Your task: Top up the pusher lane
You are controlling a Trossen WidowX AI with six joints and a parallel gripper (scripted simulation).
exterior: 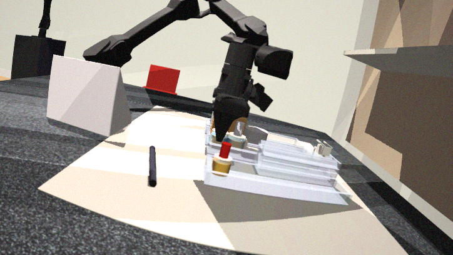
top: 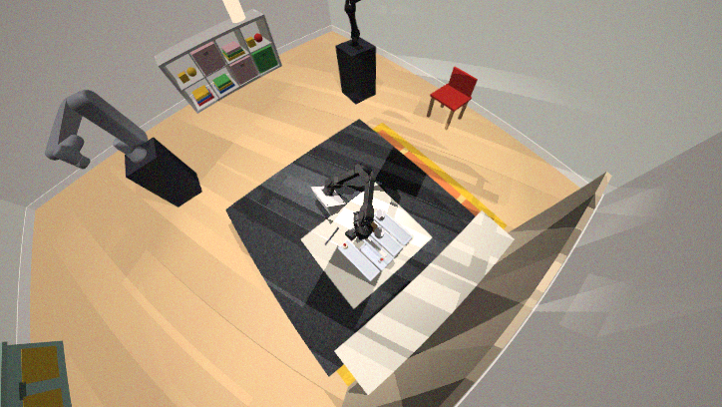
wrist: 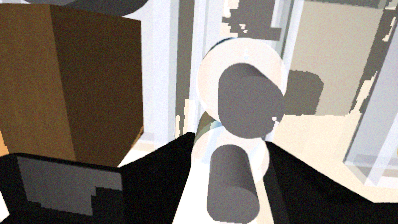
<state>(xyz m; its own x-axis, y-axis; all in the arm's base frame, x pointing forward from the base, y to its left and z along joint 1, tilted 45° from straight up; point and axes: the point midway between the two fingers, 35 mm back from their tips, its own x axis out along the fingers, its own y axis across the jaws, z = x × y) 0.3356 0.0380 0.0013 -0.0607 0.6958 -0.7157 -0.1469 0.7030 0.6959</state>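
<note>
My gripper tip is 10 mm short of the brown box, 80 mm to the right of it and 10 mm below it. Also, from my gripper tip: dark pen (90 mm behind, 160 mm to the right, 30 mm below).
</note>
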